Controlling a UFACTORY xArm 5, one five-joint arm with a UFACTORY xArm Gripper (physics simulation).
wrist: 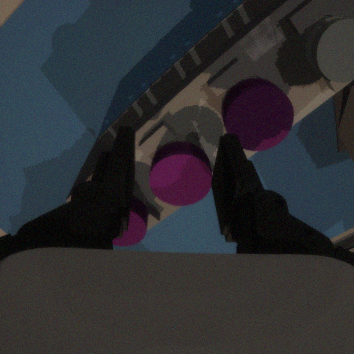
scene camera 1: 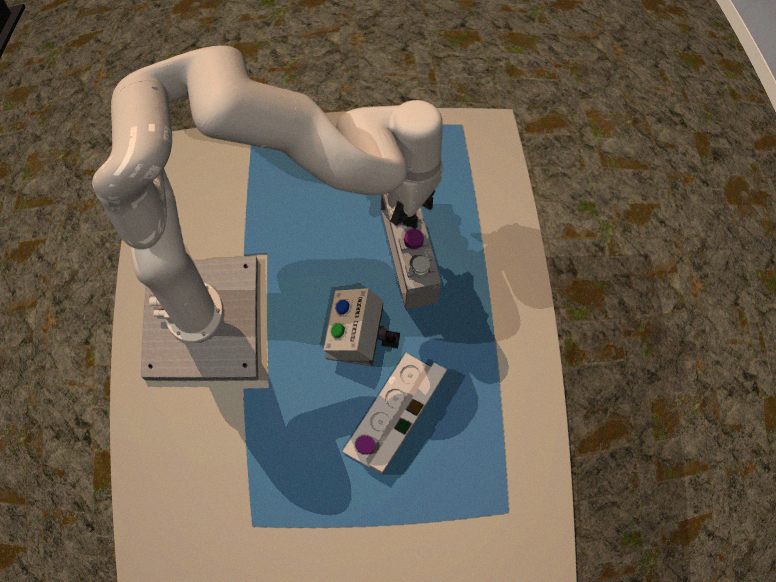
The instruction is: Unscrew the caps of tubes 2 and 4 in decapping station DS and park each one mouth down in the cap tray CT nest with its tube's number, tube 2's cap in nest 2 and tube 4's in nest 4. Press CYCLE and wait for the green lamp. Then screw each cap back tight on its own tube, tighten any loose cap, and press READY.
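Places are measured from the arm's base along level axes (x left, y down, z back), in metres.
Where they show: gripper, fingertip midpoint: (wrist: 175,155) (scene camera 1: 416,214); arm's base at its link origin: (scene camera 1: 193,312).
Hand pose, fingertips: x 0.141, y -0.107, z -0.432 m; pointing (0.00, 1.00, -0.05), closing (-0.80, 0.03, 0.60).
Things, the pixels of their centre, and the offset from my fingertips. "*": a spot on its surface instead. Level surfaces: height alone.
- middle cap at the middle of its body: (wrist: 180,173) dx +0.007, dy +0.010, dz +0.017 m
- partly hidden cap at the middle of its body: (wrist: 120,219) dx +0.058, dy +0.011, dz +0.026 m
- pale grey round top at its surface level: dy +0.006 m
- Cap tray CT at a spot on its surface: (scene camera 1: 383,462) * dx -0.432, dy +0.079, dz +0.068 m
- purple cap at the middle of its body: (scene camera 1: 365,445) dx -0.395, dy +0.112, dz +0.098 m
- control box at the middle of its body: (scene camera 1: 353,325) dx -0.177, dy +0.083, dz +0.115 m
- blue button at the middle of its body: (scene camera 1: 343,307) dx -0.151, dy +0.061, dz +0.133 m
- green button at the middle of its body: (scene camera 1: 338,331) dx -0.195, dy +0.061, dz +0.141 m
- small black block at a spot on its surface: (scene camera 1: 389,338) * dx -0.193, dy +0.113, dz +0.051 m
- dark green square at a spot on its surface: (scene camera 1: 403,426) * dx -0.368, dy +0.072, dz +0.032 m
- brown square at a spot on its surface: (scene camera 1: 414,407) * dx -0.334, dy +0.071, dz +0.013 m
Decapping station DS (scene camera 1: 421,294) is a long grey block. Purple caps (scene camera 1: 413,238) (wrist: 257,115) stand along it, and two more, a middle cap (wrist: 181,176) and a partly hidden cap (wrist: 132,227), show in the wrist view. A pale grey round top (scene camera 1: 420,265) (wrist: 337,50) without a purple cap is at the near end. My gripper (scene camera 1: 411,216) (wrist: 175,155) is open and empty above the station; its fingers stand on either side of the middle cap. Cap tray CT (scene camera 1: 383,462) holds a purple cap (scene camera 1: 365,444) in its left end nest; the other three nests look empty. Numbers are unreadable.
A control box (scene camera 1: 376,322) with a blue button (scene camera 1: 342,306) and a green button (scene camera 1: 337,329) stands between the robot base and the station. A small black block (scene camera 1: 389,338) is at its right side. A dark green square (scene camera 1: 403,426) and brown square (scene camera 1: 414,407) are on the tray.
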